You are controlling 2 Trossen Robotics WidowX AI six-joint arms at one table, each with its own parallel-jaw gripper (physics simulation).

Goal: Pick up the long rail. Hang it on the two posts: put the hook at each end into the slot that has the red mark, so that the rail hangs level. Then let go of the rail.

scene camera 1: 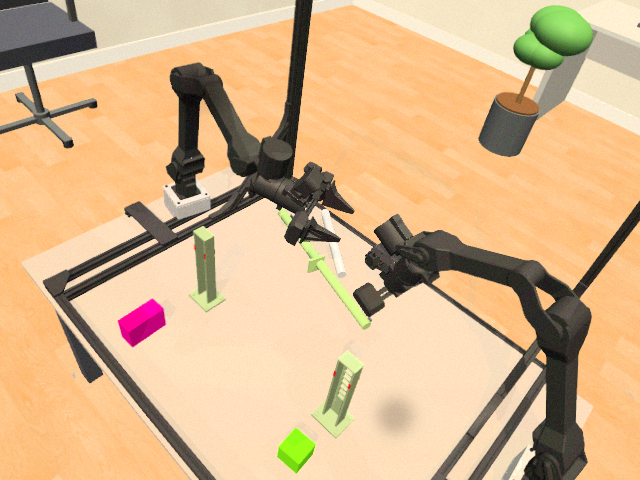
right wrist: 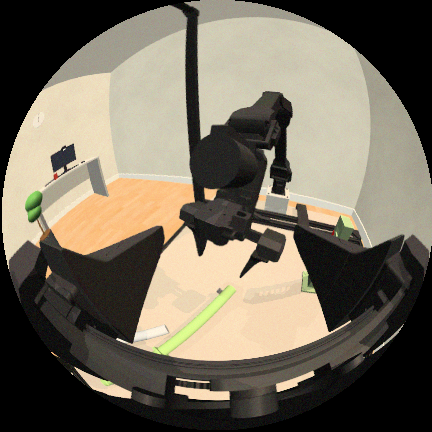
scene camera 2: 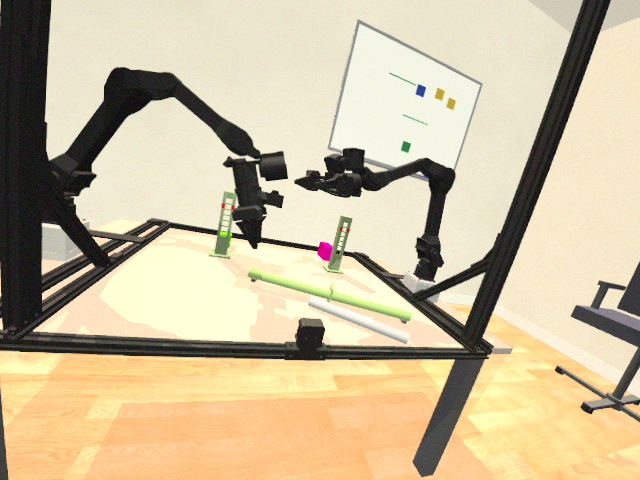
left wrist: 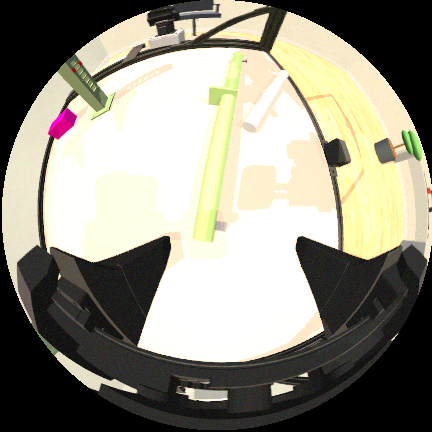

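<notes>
The long light-green rail lies on the table, with a square plate at its middle and small dark hooks at its ends. One green post stands upright near the magenta block. The other post stands near the lime block. Both have red marks near the top. My left gripper is open and empty above the rail's near end in its wrist view. My right gripper is open and empty, higher above the rail.
A white rod lies beside the rail. The magenta block and lime block lie by the posts. A black frame edges the table and carries a black camera.
</notes>
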